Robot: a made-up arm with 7 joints. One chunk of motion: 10 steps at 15 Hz.
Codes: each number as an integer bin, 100 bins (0 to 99) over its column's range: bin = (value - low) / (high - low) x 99, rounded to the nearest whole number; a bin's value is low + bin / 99 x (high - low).
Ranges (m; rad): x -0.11..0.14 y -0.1..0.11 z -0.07..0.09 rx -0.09..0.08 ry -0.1..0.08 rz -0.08..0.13
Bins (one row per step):
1: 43 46 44 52 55 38
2: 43 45 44 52 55 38
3: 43 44 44 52 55 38
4: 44 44 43 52 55 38
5: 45 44 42 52 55 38
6: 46 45 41 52 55 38
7: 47 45 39 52 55 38
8: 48 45 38 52 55 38
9: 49 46 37 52 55 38
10: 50 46 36 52 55 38
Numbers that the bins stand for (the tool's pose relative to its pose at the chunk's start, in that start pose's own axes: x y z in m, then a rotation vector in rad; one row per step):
1: -0.0014 -0.0024 0.0011 -0.0007 0.0000 0.0006
2: -0.0014 -0.0045 0.0011 -0.0007 0.0000 0.0006
3: -0.0014 -0.0067 0.0011 -0.0007 0.0000 0.0006
4: 0.0011 -0.0067 -0.0005 -0.0007 0.0000 0.0006
5: 0.0036 -0.0067 -0.0021 -0.0007 0.0000 0.0006
6: 0.0062 -0.0045 -0.0037 -0.0007 0.0000 0.0006
7: 0.0087 -0.0045 -0.0070 -0.0007 0.0000 0.0006
8: 0.0112 -0.0045 -0.0086 -0.0007 0.0000 0.0006
9: 0.0137 -0.0024 -0.0102 -0.0007 0.0000 0.0006
10: 0.0163 -0.0024 -0.0118 -0.0007 0.0000 0.0006

